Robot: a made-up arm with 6 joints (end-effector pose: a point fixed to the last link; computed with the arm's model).
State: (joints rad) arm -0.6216 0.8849 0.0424 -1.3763 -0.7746 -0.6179
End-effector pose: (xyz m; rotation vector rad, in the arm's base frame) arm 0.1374 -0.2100 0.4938 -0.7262 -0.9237 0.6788
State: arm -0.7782 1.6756 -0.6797 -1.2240 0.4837 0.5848
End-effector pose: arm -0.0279 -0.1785 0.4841 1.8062 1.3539 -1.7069
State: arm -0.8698 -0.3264 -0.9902 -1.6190 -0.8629 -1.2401
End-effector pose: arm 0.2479 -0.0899 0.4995 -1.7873 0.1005 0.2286
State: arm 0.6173 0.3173 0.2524 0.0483 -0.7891 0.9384
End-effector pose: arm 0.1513 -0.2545 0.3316 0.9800 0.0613 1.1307
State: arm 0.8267 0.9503 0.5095 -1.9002 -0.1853 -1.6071
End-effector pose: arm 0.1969 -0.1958 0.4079 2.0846 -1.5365 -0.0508
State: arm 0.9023 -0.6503 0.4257 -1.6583 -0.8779 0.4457
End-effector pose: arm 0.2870 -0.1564 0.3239 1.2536 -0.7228 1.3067
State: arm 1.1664 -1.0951 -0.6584 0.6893 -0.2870 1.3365
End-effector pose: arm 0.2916 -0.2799 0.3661 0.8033 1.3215 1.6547
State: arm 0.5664 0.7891 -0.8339 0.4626 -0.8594 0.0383
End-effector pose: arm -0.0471 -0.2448 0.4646 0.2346 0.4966 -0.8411
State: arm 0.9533 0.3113 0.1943 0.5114 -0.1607 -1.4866
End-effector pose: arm 0.0420 -0.2275 0.4344 0.6502 1.1447 -1.4770
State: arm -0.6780 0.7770 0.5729 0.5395 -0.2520 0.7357
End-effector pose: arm 0.1024 -0.2600 0.4029 -0.1923 0.0203 0.7253
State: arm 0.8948 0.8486 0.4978 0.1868 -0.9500 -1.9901
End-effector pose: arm 0.0691 -0.1902 0.4064 0.6526 1.2246 -1.3076
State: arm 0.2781 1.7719 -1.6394 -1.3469 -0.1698 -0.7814
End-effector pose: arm -0.1088 -0.1689 0.3788 -1.1762 -1.5306 -0.8044
